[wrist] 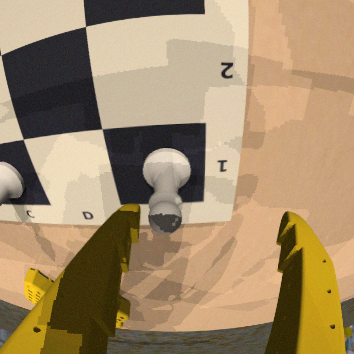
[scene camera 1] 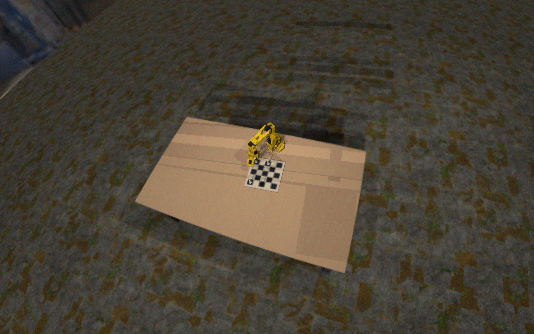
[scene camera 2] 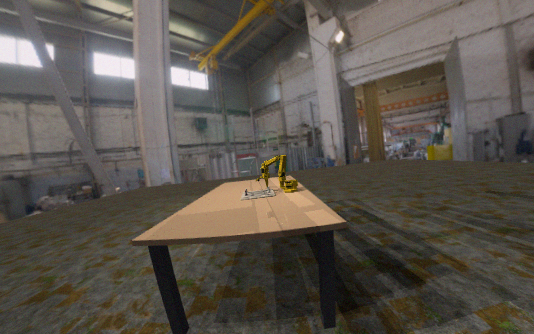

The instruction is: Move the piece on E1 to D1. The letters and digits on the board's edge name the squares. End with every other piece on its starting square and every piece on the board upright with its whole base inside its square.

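Frame: origin at the arm's base, x ahead, y left, z up, level; centimetres.
Seen in the pictures: hand, tool point: (wrist: 138, 218) (scene camera 1: 256, 159) (scene camera 2: 267, 186); arm's base, link origin: (scene camera 1: 275, 148) (scene camera 2: 287, 191).
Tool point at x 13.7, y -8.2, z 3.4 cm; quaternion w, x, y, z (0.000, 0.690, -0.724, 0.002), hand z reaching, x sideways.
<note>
Offsets run from my tool point to a thing's top centre. "pt": to the spot under its first point. Level surfaces: height alone.
A pale pawn-like piece @(dx -0.1, dy -0.8, dz +0.3 cm) (wrist: 166, 172) stands upright on the dark square E1, its base inside the square in the wrist view. The light square D1 @(pt dx -0.1, dy +3.1, dz -2.8 cm) (wrist: 75, 167), beside E1, has no piece on it. A second pale piece @(dx -0.9, dy +7.4, dz +1.6 cm) (wrist: 7, 182) (scene camera 1: 268, 163) stands on C1, cut off by the left edge of the wrist view. My gripper (wrist: 210, 211) (scene camera 1: 250, 163) is open and empty, with a wide gap between its jaws. The E1 piece shows past the tips, near the left jaw, not pressed by either jaw. In scene camera 1 the gripper is at the board's E1 corner.
The checkered board @(dx +6.9, dy +7.8, dz -2.8 cm) (wrist: 150, 95) (scene camera 2: 257, 197) lies on the wooden table @(dz -3.4 cm) (scene camera 1: 210, 185) (scene camera 2: 215, 220). Another piece (scene camera 1: 250, 182) (scene camera 2: 246, 192) stands at the board corner on the E side, far from row 1. The yellow arm's base (scene camera 1: 280, 145) (scene camera 2: 290, 186) stands beyond the row 1 edge.
</note>
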